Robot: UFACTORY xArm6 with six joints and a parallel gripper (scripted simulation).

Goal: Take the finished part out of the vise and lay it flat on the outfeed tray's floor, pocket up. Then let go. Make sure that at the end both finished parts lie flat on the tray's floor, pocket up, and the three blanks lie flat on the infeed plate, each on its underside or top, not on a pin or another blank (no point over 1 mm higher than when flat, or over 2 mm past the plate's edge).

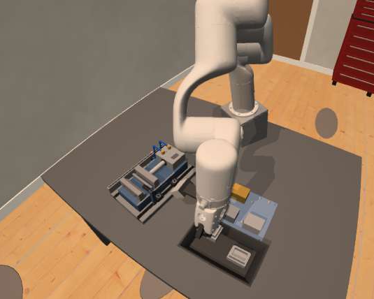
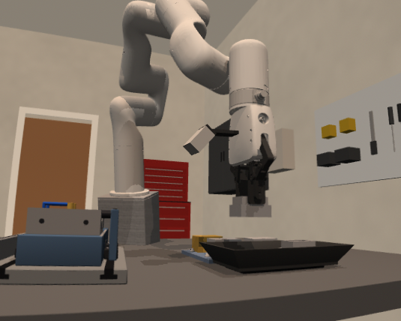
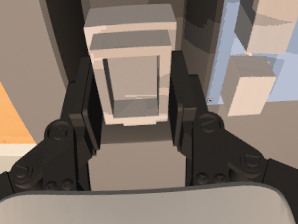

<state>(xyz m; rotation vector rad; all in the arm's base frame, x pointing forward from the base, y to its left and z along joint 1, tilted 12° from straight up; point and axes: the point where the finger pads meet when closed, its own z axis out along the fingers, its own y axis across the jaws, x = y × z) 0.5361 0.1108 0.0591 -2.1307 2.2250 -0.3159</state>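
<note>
The dark outfeed tray lies 5 cm to the left of my hand and 12 cm below it. The rest, counted from my hand: blue vise (11 cm behind, 28 cm to the right, 9 cm below); then light blue plate (16 cm behind, 6 cm to the left, 13 cm below); then yellow block (21 cm behind, 2 cm to the left, 11 cm below).
</note>
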